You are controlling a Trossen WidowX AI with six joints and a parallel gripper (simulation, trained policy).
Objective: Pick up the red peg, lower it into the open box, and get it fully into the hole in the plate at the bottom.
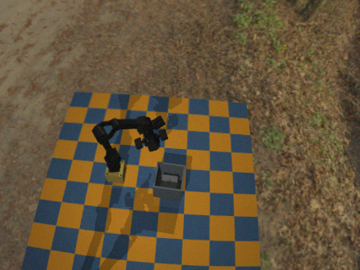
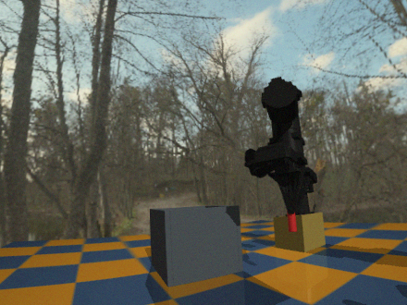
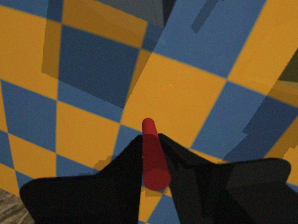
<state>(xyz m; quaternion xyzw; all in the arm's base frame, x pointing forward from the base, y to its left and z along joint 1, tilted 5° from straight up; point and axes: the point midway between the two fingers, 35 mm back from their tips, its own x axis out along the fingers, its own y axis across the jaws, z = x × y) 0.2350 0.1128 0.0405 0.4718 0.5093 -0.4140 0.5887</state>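
The plate is 7 cm ahead of my gripper tip, 21 cm to the right of it and 7 cm below it. Also, from my gripper tip: red peg (1 cm above).
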